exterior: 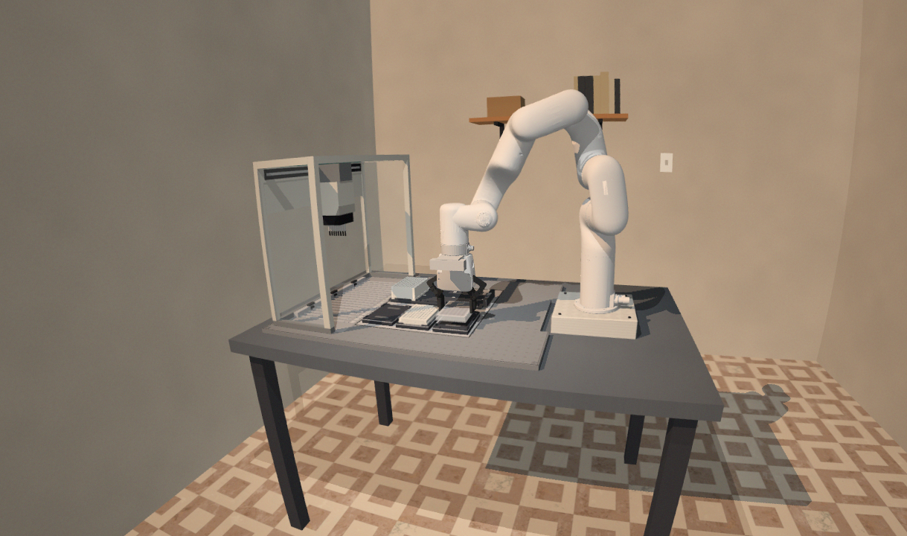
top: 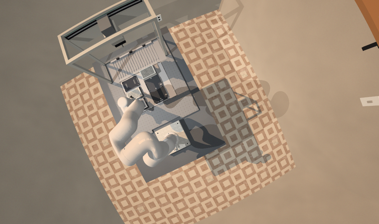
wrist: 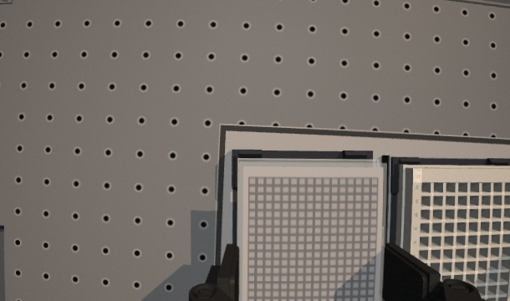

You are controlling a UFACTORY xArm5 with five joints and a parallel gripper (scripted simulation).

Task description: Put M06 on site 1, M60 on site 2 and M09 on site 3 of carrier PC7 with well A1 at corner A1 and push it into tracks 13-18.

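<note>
My gripper is now 4 cm above the plate nest S1. Also, from my hand: plate carrier PC7: 19 cm to the right, 13 cm ahead, 3 cm below; white plate: 11 cm ahead, 3 cm below, 1 cm to the left; plate nest S3: 22 cm ahead, 4 cm below, 1 cm to the left.
</note>
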